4 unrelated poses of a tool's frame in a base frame.
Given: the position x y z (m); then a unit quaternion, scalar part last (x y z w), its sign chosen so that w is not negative.
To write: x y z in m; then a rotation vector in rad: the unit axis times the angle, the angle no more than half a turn. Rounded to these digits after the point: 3 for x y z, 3 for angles.
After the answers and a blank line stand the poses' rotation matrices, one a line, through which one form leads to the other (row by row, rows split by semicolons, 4 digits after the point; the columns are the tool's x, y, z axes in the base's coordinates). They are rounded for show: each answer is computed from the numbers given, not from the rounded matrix.
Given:
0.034, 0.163, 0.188, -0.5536, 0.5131, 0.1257, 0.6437
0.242, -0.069, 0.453, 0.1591, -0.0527, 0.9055, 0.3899
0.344, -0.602, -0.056, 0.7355, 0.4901, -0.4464, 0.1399
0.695, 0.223, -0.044, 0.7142, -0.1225, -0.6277, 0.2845
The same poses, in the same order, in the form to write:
0.034, 0.163, 0.188, -1.261, 1.169, 0.286
0.242, -0.069, 0.453, 0.404, -0.134, 2.301
0.344, -0.602, -0.056, 2.125, 1.416, -1.290
0.695, 0.223, -0.044, 1.911, -0.328, -1.679

0.4418 -0.7300 0.5214; -0.4063 0.3554 0.8418; -0.7998 -0.5838 -0.1396
-0.6453 -0.7228 0.2470; 0.6893 -0.6904 -0.2195; 0.3292 0.0286 0.9438
0.1211 0.8458 -0.5195; 0.5960 -0.4805 -0.6434; -0.7938 -0.2318 -0.5623
0.1820 0.1822 -0.9663; -0.5321 -0.8081 -0.2526; -0.8269 0.5601 -0.0501

